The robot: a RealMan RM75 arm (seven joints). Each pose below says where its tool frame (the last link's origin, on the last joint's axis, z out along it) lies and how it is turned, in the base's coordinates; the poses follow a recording.
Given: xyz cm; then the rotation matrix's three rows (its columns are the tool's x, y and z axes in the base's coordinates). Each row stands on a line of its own.
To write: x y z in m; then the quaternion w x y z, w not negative. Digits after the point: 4 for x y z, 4 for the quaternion.
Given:
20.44 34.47 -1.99
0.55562 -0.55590 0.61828
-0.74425 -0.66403 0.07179
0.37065 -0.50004 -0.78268
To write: 0.2044 0.3447 -0.0199 0.1650 -0.8664 0.3752 -0.2854
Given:
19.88 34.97 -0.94
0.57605 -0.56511 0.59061
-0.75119 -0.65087 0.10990
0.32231 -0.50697 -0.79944
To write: 0.1988 0.3497 -0.0094 0.1773 -0.8698 0.3783 -0.2624
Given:
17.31 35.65 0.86
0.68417 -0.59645 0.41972
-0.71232 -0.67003 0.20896
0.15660 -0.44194 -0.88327
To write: 0.1731 0.3565 0.0086 0.1809 -0.8996 0.3637 -0.1602
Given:
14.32 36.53 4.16
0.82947 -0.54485 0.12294
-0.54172 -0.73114 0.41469
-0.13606 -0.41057 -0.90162
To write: 0.1432 0.3653 0.0416 0.2218 -0.9304 0.2920 0.0035
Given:
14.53 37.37 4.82
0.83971 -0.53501 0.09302
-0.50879 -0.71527 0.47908
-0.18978 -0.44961 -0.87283
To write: 0.1453 0.3737 0.0482 0.2508 -0.9257 0.2819 0.0261
